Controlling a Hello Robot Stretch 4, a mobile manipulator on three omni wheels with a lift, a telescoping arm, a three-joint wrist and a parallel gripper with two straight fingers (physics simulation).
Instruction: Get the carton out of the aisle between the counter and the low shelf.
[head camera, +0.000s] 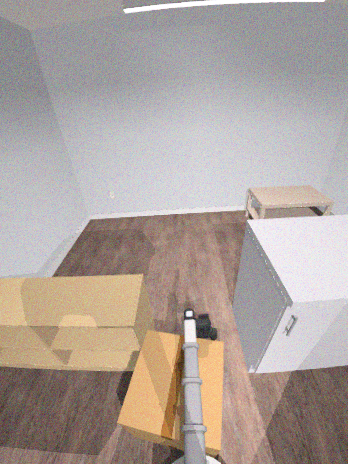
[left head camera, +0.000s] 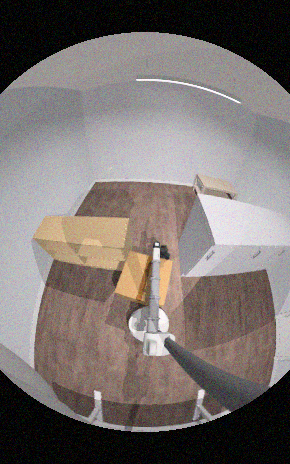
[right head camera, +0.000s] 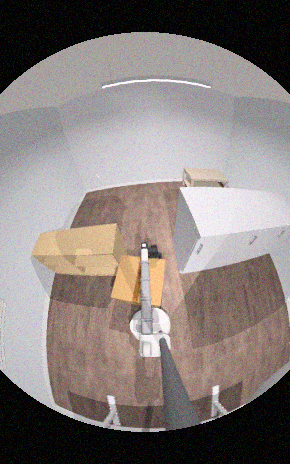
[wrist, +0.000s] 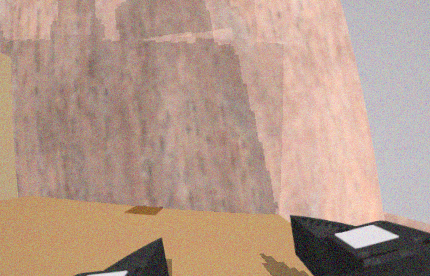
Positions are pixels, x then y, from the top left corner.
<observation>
carton: head camera; left head camera 133, 284; right head camera; wrist 46, 229
same spot on carton: (right head camera: 127, 288) = (head camera: 154, 402)
</observation>
